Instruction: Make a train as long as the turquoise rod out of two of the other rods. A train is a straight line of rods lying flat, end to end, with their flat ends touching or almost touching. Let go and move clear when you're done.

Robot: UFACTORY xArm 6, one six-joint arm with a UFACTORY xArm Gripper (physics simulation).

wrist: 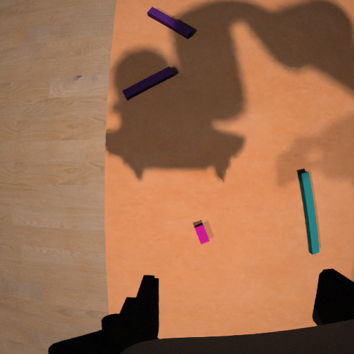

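The turquoise rod [310, 213] lies flat at the right of the view, running nearly up and down. Two purple rods lie apart at the upper left: one purple rod [170, 22] near the top edge, the other purple rod [149, 83] below it, tilted the other way. A short magenta rod [201, 233] lies alone below the middle. No two rods touch. My gripper [241, 301] is open and empty, its two black fingers wide apart at the bottom of the view, above the surface; the part below the fingers is hidden by the gripper body.
The orange mat [165, 280] ends at the left along a near-vertical edge, with the pale wooden surface [50, 165] beyond it. The arm's dark shadow falls across the upper part of the mat and over the purple rods.
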